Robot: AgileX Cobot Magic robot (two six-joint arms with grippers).
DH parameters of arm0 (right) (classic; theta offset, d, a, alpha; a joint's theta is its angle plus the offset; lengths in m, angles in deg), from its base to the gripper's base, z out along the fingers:
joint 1: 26.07 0.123 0 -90
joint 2: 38.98 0 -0.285 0
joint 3: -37.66 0 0.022 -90
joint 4: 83.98 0.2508 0 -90
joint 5: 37.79 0 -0.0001 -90
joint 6: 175.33 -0.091 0 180
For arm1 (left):
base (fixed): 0 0 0 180
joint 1: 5.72 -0.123 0 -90
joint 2: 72.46 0 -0.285 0
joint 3: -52.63 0 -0.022 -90
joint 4: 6.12 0.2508 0 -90
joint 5: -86.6 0 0.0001 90
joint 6: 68.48 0.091 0 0
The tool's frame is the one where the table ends.
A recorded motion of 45 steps. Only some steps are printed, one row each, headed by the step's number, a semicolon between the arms.
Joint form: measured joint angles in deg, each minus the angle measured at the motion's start. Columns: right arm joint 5, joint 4, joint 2, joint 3, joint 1, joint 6; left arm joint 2, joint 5, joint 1, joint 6, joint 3, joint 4.
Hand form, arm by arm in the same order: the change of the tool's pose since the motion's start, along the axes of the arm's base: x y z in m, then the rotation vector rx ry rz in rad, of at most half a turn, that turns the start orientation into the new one. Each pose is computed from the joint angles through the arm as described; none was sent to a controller.
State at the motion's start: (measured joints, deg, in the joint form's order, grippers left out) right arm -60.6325 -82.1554 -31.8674 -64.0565 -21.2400 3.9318; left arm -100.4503 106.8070 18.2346 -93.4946 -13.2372 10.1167
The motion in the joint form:
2: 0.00 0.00 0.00 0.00 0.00 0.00; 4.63 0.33 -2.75 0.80 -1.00 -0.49
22: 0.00 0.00 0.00 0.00 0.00 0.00; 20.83 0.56 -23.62 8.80 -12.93 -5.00
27: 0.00 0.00 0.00 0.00 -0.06 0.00; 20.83 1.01 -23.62 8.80 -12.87 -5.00
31: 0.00 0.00 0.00 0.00 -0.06 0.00; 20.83 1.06 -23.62 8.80 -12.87 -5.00
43: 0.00 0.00 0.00 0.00 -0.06 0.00; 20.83 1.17 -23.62 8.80 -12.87 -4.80
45: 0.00 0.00 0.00 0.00 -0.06 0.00; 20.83 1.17 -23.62 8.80 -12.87 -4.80
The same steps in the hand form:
2: 0.0000 0.0000 0.0000 0.0000 0.0000 0.0000; -0.0072 0.0069 0.0000 -0.0176 -0.0539 0.0447
22: 0.0000 0.0000 0.0000 0.0000 0.0000 0.0000; -0.0266 0.0317 -0.0534 0.0313 -0.1256 0.3619
27: 0.0000 -0.0001 0.0000 0.0000 0.0000 -0.0010; -0.0269 0.0318 -0.0537 0.0326 -0.1190 0.3633
31: 0.0000 -0.0001 0.0000 0.0000 0.0000 -0.0010; -0.0269 0.0319 -0.0538 0.0327 -0.1181 0.3634
43: 0.0000 -0.0001 0.0000 0.0000 0.0000 -0.0010; -0.0269 0.0320 -0.0539 0.0365 -0.1169 0.3638
45: 0.0000 -0.0001 0.0000 0.0000 0.0000 -0.0010; -0.0269 0.0320 -0.0539 0.0365 -0.1169 0.3638

